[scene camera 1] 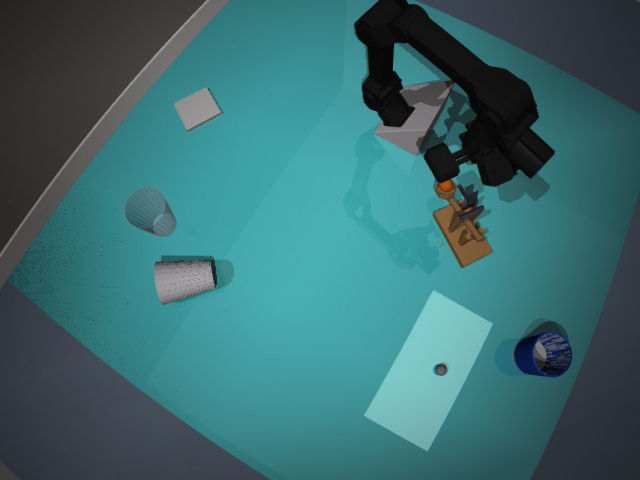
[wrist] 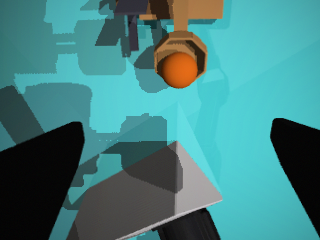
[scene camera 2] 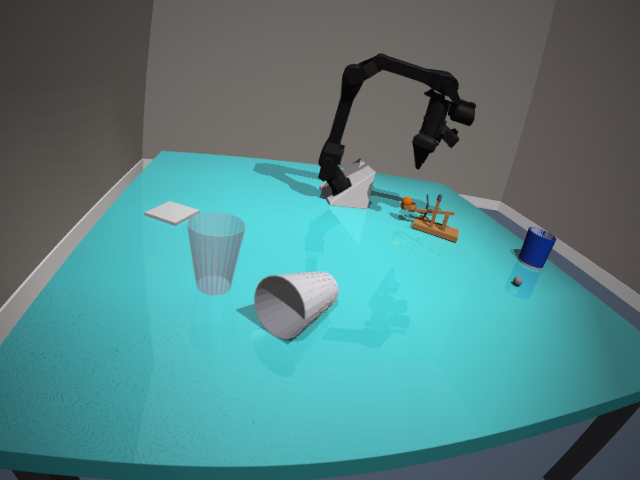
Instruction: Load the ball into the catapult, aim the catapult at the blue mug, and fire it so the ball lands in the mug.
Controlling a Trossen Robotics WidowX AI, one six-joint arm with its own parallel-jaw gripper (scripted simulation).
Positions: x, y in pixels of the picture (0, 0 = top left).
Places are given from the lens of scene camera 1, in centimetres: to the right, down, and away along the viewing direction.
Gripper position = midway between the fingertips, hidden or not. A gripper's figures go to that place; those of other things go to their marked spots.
my gripper [scene camera 1: 463, 164]: 28, -15, 79
wooden catapult [scene camera 1: 457, 222]: 29, -4, 86
blue mug [scene camera 1: 549, 354]: 50, 25, 83
clear cup [scene camera 1: 146, 209]: -40, -7, 92
The marked spots on the wooden catapult and the clear cup are 70 cm apart.
